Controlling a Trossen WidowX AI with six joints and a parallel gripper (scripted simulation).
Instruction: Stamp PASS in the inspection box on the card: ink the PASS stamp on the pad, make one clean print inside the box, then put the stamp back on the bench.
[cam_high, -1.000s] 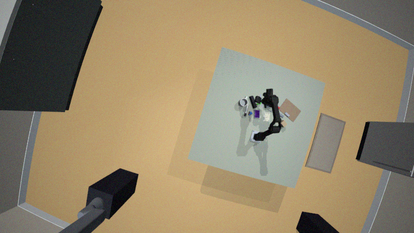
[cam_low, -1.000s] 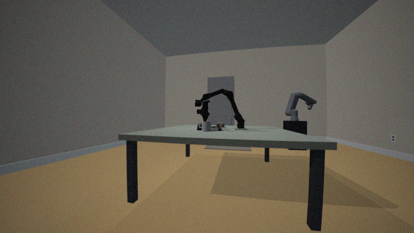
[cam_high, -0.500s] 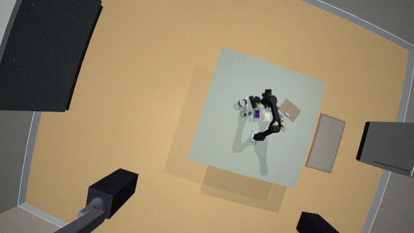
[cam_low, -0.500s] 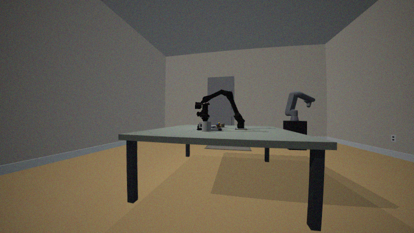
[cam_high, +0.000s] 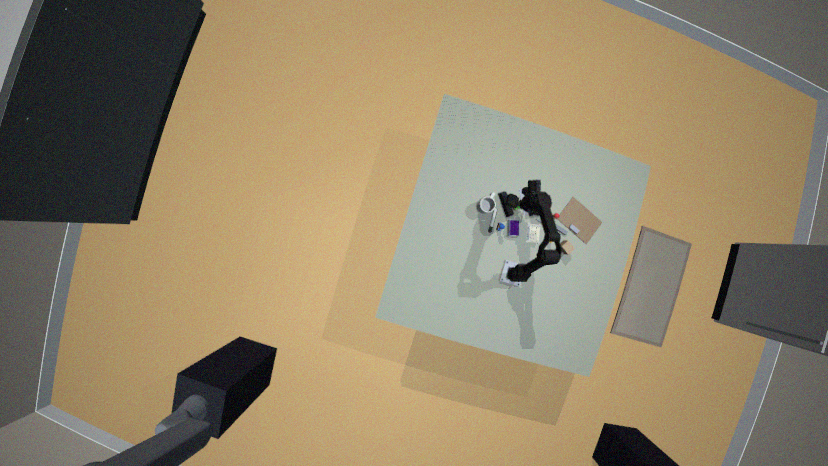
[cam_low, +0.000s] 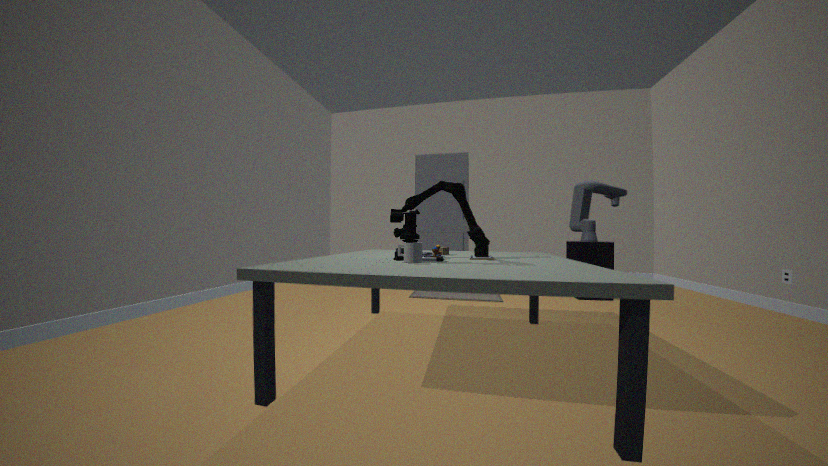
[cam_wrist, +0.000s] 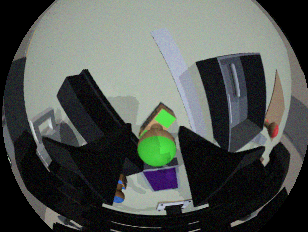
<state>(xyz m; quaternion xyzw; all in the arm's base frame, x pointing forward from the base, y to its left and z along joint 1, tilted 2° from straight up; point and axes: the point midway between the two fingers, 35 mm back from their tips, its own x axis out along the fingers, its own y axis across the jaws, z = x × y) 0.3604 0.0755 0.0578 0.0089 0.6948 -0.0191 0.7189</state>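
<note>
The green-knobbed stamp lies 10 mm below my gripper tip. Also, from my gripper tip: black bar: 60 mm to the left, 10 mm below; then black tray: 100 mm to the right, 40 mm ahead, 10 mm below; then grey ruler: 40 mm ahead, 30 mm to the right, 30 mm below.
</note>
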